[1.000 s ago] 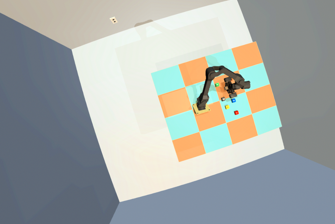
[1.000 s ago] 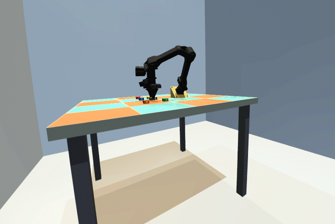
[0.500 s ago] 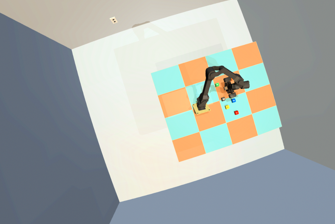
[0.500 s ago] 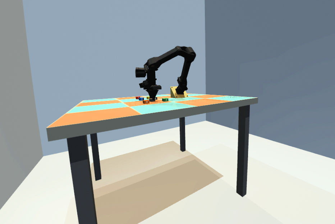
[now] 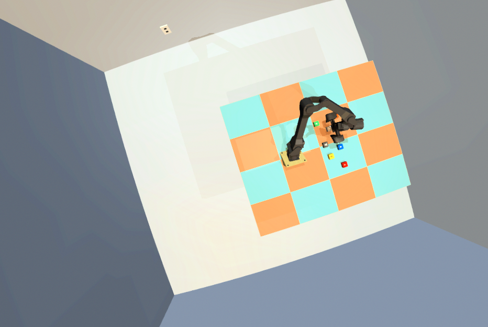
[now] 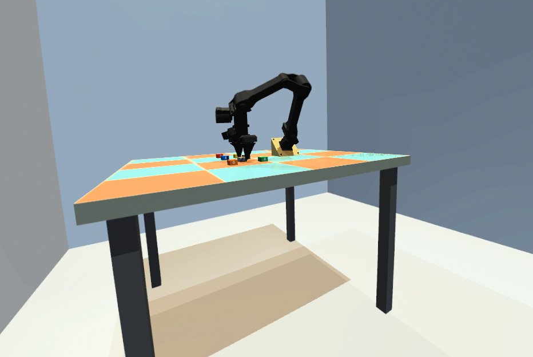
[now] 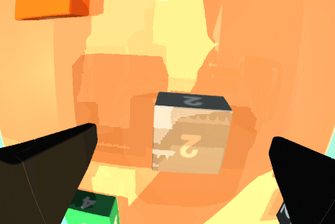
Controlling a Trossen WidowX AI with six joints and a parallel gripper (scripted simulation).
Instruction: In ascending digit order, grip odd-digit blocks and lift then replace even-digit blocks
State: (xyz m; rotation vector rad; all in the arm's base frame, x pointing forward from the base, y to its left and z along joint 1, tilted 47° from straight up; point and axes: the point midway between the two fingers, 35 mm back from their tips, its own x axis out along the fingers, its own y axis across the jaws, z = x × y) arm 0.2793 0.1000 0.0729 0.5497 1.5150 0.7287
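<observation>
The yellow block is 180 mm to the right of my gripper tip and 20 mm behind it. From my gripper tip the other things lie so: dark grey block 100 mm to the right, 40 mm behind; then blue block 130 mm to the right, 50 mm ahead; then green block 70 mm behind, 50 mm to the left.
</observation>
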